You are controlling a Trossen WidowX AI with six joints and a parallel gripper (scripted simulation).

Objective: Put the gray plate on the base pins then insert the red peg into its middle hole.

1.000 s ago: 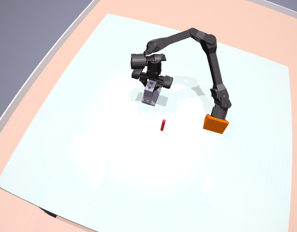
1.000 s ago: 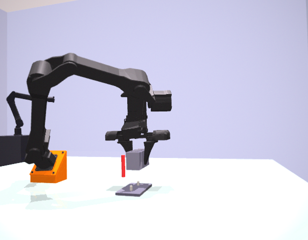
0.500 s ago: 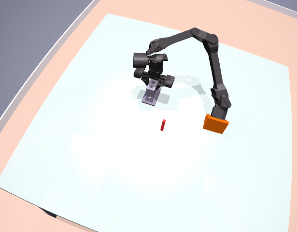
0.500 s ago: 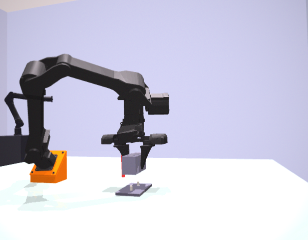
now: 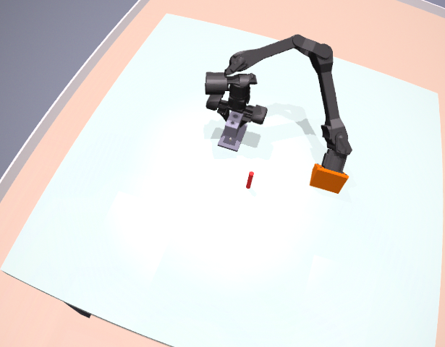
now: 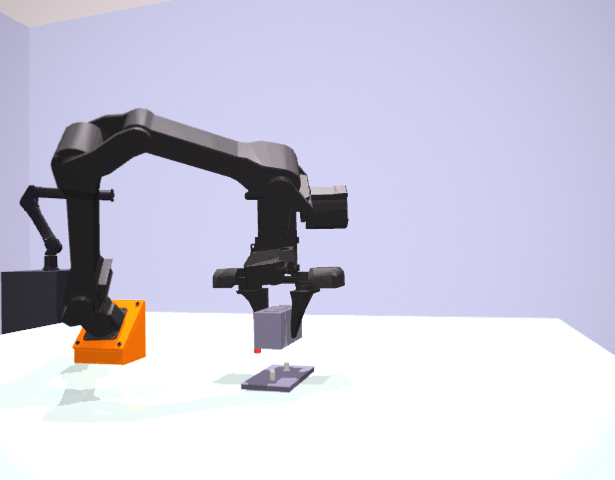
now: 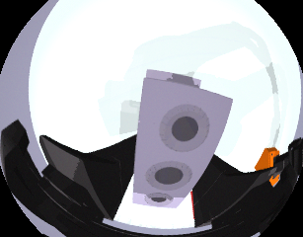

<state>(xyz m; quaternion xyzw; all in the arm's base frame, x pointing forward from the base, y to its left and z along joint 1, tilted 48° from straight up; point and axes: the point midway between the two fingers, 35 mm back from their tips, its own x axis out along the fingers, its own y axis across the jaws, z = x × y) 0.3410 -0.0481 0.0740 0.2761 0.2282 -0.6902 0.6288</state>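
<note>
Now: gripper tip 50 mm above the base. From my gripper tip the other things lie so: red peg 180 mm to the left, 90 mm behind, 20 mm below; gray plate 30 mm above.
</note>
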